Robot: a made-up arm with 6 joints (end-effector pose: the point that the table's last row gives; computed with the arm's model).
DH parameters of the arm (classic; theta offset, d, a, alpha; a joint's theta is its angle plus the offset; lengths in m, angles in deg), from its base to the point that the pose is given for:
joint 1: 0 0.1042 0 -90
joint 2: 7.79 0 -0.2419 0
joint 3: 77.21 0 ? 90
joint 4: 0 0.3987 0 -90
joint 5: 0 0 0.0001 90
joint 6: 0 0.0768 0 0
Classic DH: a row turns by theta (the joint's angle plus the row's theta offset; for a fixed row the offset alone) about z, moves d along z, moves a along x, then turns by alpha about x.
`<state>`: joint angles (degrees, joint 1 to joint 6).
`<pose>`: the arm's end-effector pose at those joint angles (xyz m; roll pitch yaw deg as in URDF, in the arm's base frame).
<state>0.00 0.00 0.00 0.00 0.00 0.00</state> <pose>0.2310 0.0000 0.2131 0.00 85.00 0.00</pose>
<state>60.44 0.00 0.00 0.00 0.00 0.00</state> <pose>0.1140 0.2009 0.2131 0.00 85.00 60.44</pose>
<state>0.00 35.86 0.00 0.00 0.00 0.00</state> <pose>0.2510 0.0000 0.0571 180.00 59.14 180.00</pose>
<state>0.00 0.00 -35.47 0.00 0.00 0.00</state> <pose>0.0995 0.0000 0.4721 0.00 49.53 0.00</pose>
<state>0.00 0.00 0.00 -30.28 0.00 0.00</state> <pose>0.2310 -0.0001 0.2131 -80.16 59.35 -81.51</pose>
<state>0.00 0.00 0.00 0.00 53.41 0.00</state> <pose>0.2054 0.0000 0.1490 180.00 41.59 180.00</pose>
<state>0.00 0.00 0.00 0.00 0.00 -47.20</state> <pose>0.2310 0.0000 0.2131 -83.20 42.60 -85.39</pose>
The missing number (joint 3, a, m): -0.0349
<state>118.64 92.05 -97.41 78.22 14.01 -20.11</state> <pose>-0.2563 0.4311 0.4582 81.30 33.71 -142.39</pose>
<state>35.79 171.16 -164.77 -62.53 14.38 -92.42</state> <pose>0.5903 0.4046 0.1232 -108.91 -64.80 -49.84</pose>
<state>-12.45 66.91 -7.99 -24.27 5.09 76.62</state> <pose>0.2329 -0.0543 -0.0297 155.17 20.04 110.07</pose>
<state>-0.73 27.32 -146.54 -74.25 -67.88 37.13</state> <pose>-0.4823 0.0746 0.5665 -21.10 -79.50 -44.10</pose>
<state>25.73 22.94 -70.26 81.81 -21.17 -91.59</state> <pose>0.0559 -0.0034 0.6238 13.71 37.62 13.48</pose>
